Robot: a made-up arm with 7 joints.
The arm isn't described. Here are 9 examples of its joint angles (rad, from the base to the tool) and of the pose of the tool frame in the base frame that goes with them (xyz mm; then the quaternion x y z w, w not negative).
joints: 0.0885 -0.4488 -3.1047 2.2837 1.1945 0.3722 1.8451
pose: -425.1 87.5 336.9 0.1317 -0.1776 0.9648 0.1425
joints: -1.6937 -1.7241 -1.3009 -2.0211 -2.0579 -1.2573 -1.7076
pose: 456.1 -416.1 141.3 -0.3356 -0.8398 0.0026 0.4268
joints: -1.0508 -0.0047 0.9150 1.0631 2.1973 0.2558 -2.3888
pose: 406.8 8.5 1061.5 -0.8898 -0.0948 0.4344 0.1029
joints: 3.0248 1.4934 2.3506 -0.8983 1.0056 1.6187 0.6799
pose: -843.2 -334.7 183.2 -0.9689 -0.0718 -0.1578 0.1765
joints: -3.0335 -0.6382 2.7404 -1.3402 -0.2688 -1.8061 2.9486
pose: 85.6 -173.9 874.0 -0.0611 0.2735 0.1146 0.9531
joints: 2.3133 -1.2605 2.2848 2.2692 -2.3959 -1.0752 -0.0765
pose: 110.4 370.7 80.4 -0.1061 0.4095 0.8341 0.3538
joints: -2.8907 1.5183 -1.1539 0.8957 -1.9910 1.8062 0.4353
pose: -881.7 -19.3 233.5 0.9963 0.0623 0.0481 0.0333
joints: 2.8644 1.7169 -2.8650 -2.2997 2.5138 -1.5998 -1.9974
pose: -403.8 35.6 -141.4 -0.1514 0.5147 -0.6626 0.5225
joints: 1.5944 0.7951 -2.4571 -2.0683 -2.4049 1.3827 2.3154
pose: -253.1 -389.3 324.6 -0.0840 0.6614 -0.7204 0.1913
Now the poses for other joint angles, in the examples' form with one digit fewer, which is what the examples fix.
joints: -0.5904 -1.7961 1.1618 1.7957 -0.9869 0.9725 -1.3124
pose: -217 -576 317 0.125 -0.971 0.023 0.202
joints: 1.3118 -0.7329 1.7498 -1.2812 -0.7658 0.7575 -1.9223
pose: 254 526 866 0.876 -0.420 -0.169 0.168
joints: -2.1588 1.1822 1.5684 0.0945 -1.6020 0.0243 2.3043
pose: -499 851 633 0.820 -0.072 0.309 0.477
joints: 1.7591 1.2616 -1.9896 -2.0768 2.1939 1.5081 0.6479
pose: -316 -367 131 0.080 -0.321 0.094 0.939
